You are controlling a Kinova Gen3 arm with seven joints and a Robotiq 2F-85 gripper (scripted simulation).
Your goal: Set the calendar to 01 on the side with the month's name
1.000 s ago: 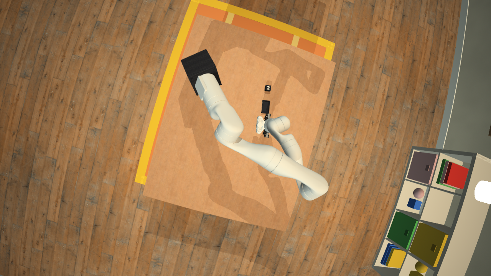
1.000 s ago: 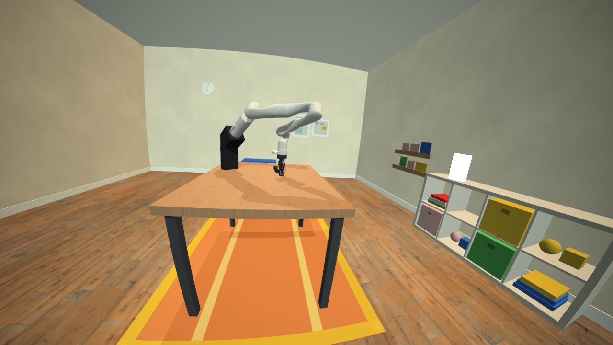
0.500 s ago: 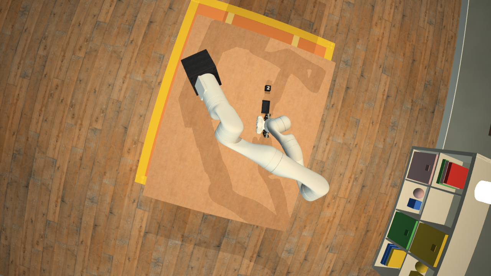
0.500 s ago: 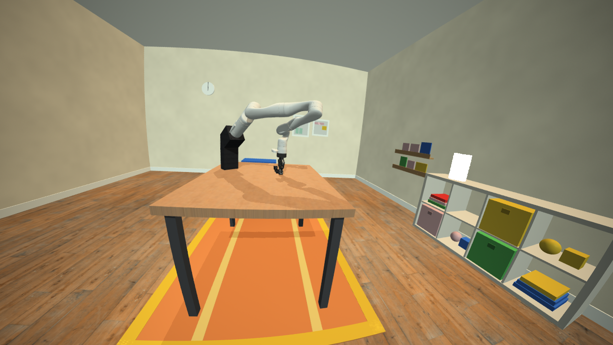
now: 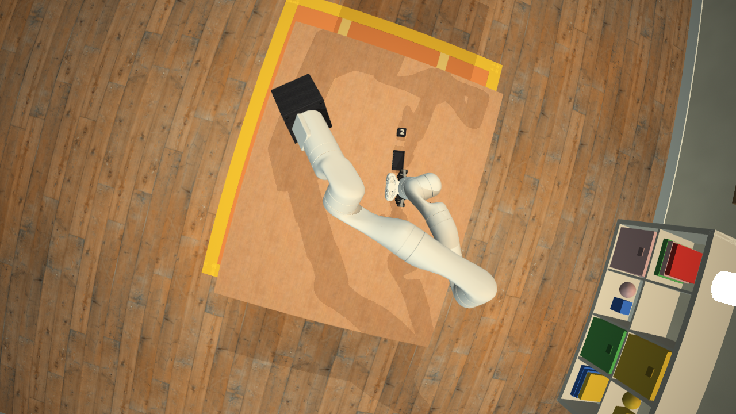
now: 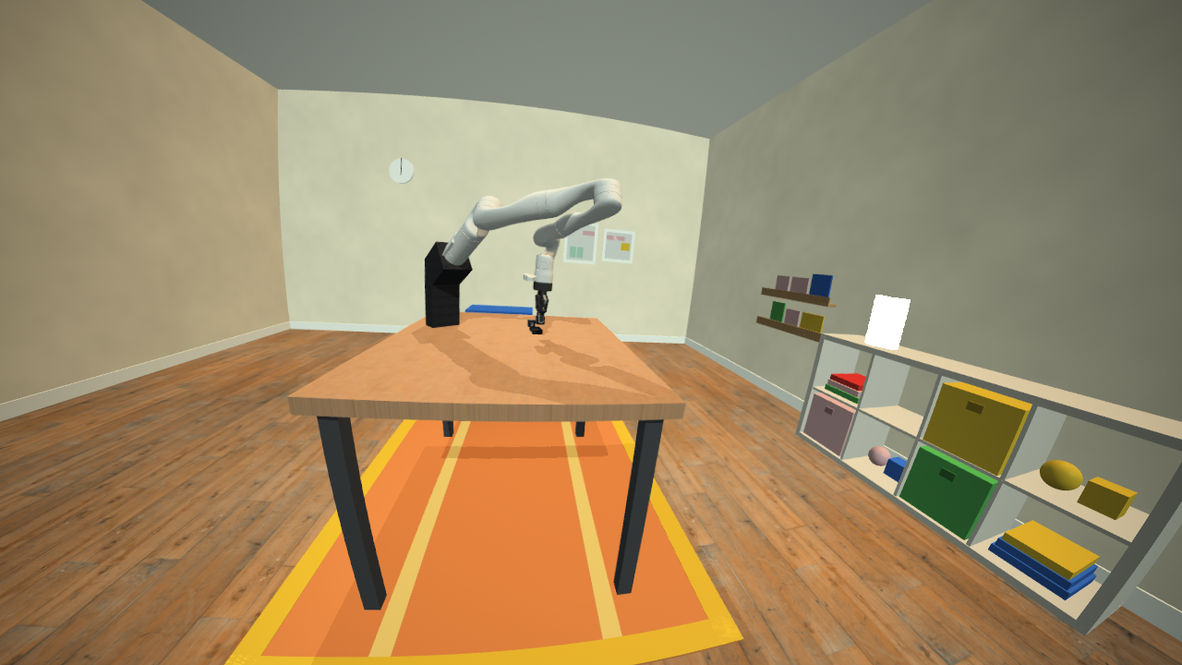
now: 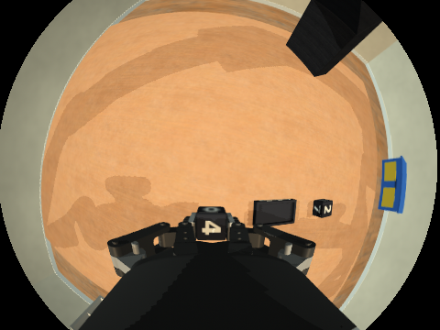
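Right now the black calendar tray is 11 cm to the left of my hand, 8 cm below it and 3 cm ahead of it. Round my hand: black digit cube (22 cm to the left, 7 cm below, 5 cm ahead).
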